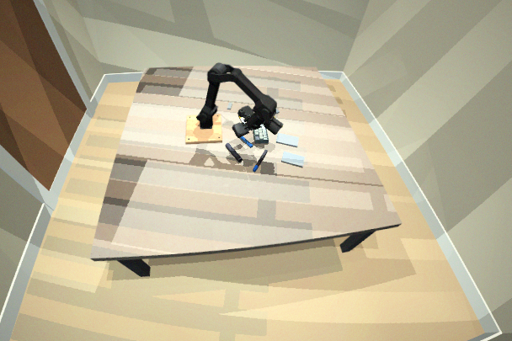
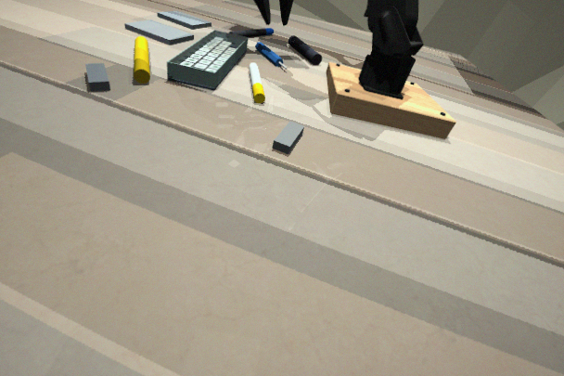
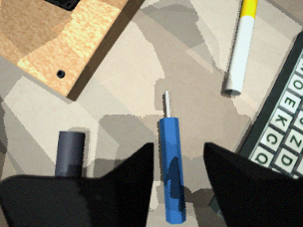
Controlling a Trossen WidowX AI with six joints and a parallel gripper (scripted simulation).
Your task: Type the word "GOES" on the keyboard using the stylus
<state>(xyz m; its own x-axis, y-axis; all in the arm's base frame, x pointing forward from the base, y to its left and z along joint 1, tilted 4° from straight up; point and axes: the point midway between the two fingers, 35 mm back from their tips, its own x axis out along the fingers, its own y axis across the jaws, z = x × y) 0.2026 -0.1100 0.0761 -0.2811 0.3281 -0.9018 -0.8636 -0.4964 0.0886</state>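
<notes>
Now: gripper tip 10 mm past the blue stylus, 10 mm to the right of it and 60 mm above it. Round my gripper tip: white marker (10 mm ahead, 150 mm to the left, 60 mm below); stylus tip (30 mm behind, 40 mm to the left, 60 mm below); dark cylinder (60 mm behind, 90 mm to the right, 60 mm below).
</notes>
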